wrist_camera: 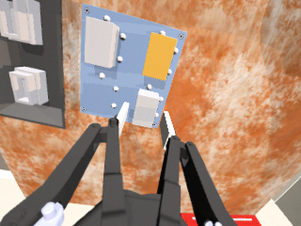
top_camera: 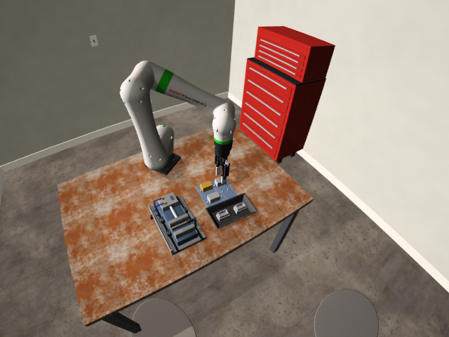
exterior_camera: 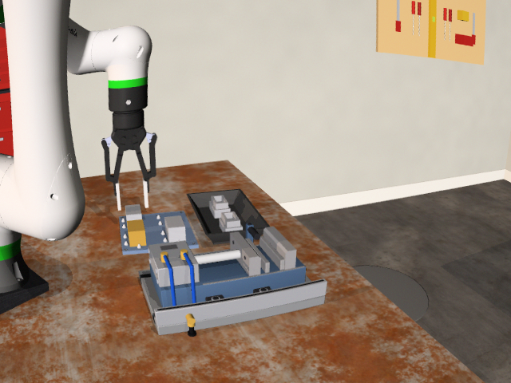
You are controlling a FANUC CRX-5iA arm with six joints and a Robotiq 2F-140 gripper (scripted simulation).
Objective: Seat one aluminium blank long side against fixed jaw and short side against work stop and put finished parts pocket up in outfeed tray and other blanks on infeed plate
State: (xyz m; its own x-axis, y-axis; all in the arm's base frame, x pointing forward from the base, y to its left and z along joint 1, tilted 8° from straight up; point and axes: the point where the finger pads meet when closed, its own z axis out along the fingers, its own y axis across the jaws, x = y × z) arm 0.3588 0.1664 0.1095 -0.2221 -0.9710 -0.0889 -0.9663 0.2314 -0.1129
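The brass blank is 20 mm behind my hand, 90 mm to the right of it and 50 mm below it. Round my hand: vise (70 mm ahead, 350 mm to the right, 40 mm below).
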